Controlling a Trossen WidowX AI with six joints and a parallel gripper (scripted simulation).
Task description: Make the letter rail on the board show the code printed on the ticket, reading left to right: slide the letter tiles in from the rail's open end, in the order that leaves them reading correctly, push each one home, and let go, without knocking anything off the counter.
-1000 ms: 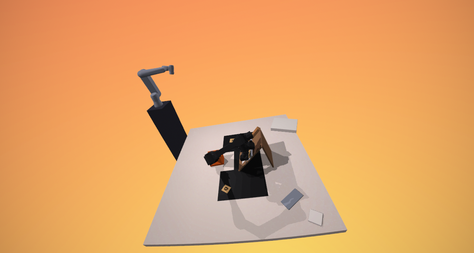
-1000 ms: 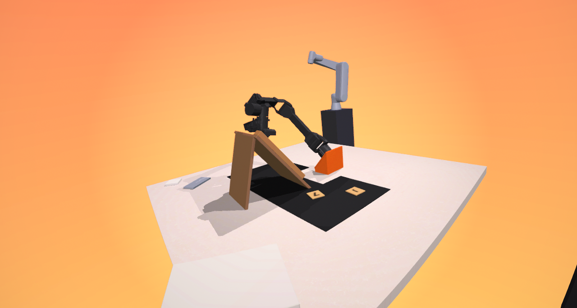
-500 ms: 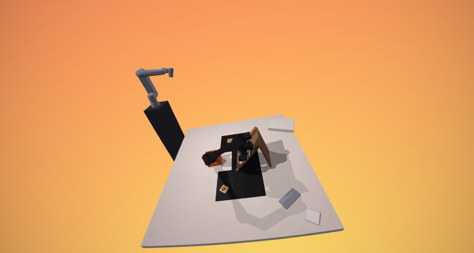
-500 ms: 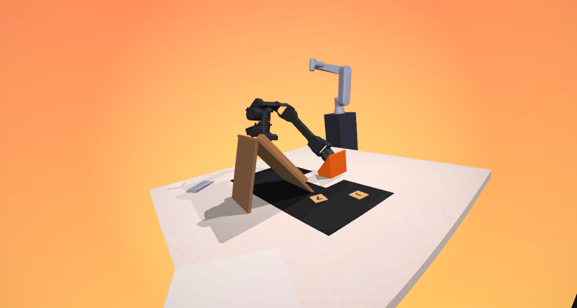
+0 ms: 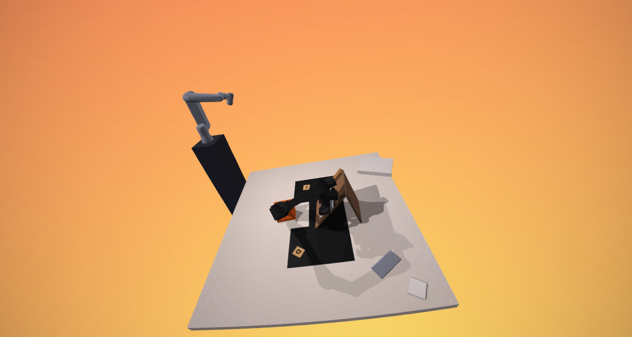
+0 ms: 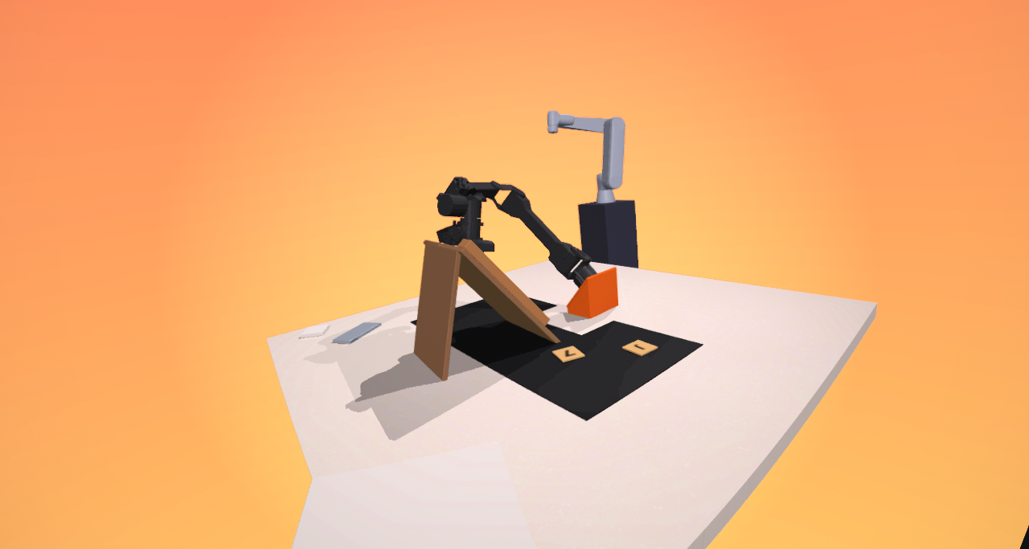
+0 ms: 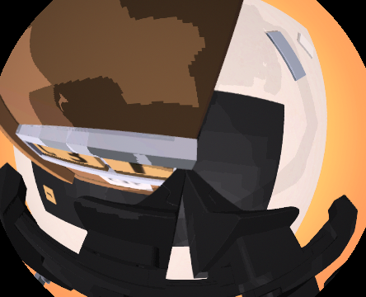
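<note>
Right now the white ticket is 8 cm below my gripper tip, 7 cm to the left of it and 6 cm behind it. Round my gripper tip: black mat: 16 cm below, 14 cm behind, 13 cm to the left; then grey slab: 29 cm ahead, 25 cm to the right, 16 cm below; then white square: 41 cm ahead, 37 cm to the right, 16 cm below.
</note>
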